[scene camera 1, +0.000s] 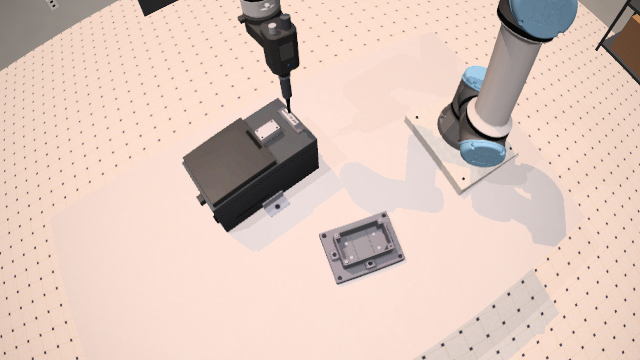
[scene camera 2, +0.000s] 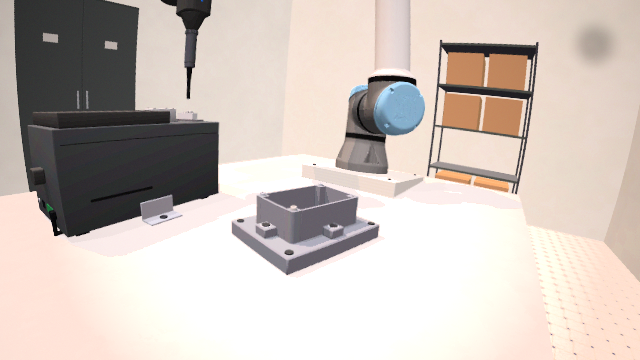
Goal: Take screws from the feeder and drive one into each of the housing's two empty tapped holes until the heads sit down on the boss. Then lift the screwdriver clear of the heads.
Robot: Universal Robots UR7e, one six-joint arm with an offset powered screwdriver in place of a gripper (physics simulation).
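Observation:
There's a black screw feeder (scene camera 1: pixel 285 147), and there's a grey base plate (scene camera 1: pixel 385 261) as well.

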